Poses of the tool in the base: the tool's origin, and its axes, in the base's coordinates. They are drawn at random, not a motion.
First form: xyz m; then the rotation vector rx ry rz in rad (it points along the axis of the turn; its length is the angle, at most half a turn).
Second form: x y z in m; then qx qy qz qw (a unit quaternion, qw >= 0). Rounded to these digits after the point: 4 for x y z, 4 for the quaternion.
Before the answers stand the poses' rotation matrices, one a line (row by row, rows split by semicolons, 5 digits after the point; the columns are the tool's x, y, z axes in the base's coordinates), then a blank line. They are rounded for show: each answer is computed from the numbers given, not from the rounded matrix.
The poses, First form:
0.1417, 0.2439, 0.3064, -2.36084, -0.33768, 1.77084
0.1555, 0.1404, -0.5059, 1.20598, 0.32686, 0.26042
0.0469, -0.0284, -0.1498, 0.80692, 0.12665, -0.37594
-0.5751, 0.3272, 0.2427, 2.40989, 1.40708, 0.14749
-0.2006, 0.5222, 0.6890, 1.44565, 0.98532, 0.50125
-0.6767, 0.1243, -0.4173, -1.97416, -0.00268, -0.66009
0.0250, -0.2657, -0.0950, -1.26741, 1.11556, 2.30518
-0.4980, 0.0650, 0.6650, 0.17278, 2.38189, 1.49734
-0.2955, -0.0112, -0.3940, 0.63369, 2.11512, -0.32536
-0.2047, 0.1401, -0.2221, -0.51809, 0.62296, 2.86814
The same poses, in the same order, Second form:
0.26873 0.07784 -0.96006; 0.28092 -0.95973 0.00082; -0.92134 -0.26992 -0.27978
0.92390 -0.02351 0.38191; 0.36700 0.33677 -0.86712; -0.10823 0.94129 0.31977
0.92648 0.37504 -0.03147; -0.27954 0.62976 -0.72475; -0.25199 0.68026 0.68830
0.50265 0.82459 0.25960; 0.86050 -0.44842 -0.24179; -0.08297 0.34492 -0.93496
0.54004 0.26918 0.79743; 0.80303 0.11887 -0.58396; -0.25198 0.95573 -0.15197
0.85028 0.27845 0.44664; -0.27481 -0.48887 0.82794; 0.44889 -0.82672 -0.33916
-0.57429 -0.56560 -0.59185; -0.11319 -0.66115 0.74166; -0.81079 0.49292 0.31568
-0.94101 -0.06762 0.33155; 0.26946 0.44289 0.85513; -0.20466 0.89402 -0.39855
-0.48384 0.54935 0.68126; 0.31921 0.83559 -0.44710; -0.81487 0.00114 -0.57965
-0.92699 -0.22666 -0.29885; 0.08226 -0.90022 0.42759; -0.36595 0.37179 0.85314

0.1417, 0.2439, 0.3064, -0.7919, -0.1133, 0.5940, 0.0855
0.1555, 0.1404, -0.5059, 0.5629, 0.1526, 0.1215, 0.8032
0.0469, -0.0284, -0.1498, 0.3900, 0.0612, -0.1817, 0.9006
-0.5751, 0.3272, 0.2427, 0.8494, 0.4960, 0.0520, 0.1727
-0.2006, 0.5222, 0.6890, 0.6271, 0.4274, 0.2174, 0.6138
-0.6767, 0.1243, -0.4173, -0.8183, -0.0011, -0.2736, 0.5055
0.0250, -0.2657, -0.0950, -0.4391, 0.3865, 0.7986, 0.1416
-0.4980, 0.0650, 0.6650, 0.0605, 0.8340, 0.5243, 0.1607
-0.2955, -0.0112, -0.3940, 0.2551, 0.8513, -0.1310, 0.4393
-0.2047, 0.1401, -0.2221, -0.1733, 0.2083, 0.9592, 0.0805

